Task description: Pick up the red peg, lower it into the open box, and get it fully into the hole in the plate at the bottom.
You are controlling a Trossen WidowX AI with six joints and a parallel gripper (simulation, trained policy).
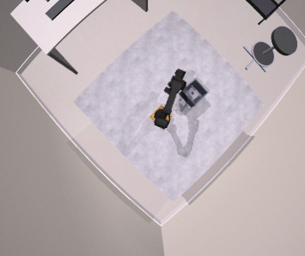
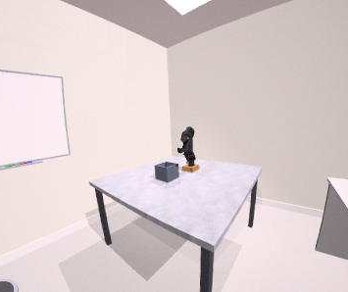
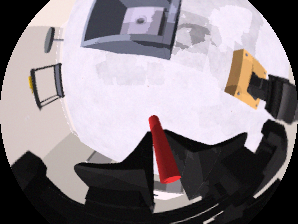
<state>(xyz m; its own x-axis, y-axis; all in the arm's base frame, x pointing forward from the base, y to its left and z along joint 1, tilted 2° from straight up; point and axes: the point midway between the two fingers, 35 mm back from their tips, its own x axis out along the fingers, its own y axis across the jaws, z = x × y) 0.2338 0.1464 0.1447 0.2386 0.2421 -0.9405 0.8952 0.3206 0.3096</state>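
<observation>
Right now the light grey plate is 170 mm to the right of my gripper tip, 120 mm below it and 100 mm ahead of it. Also, from my gripper tip: red peg (20 mm above, 10 mm to the right).
</observation>
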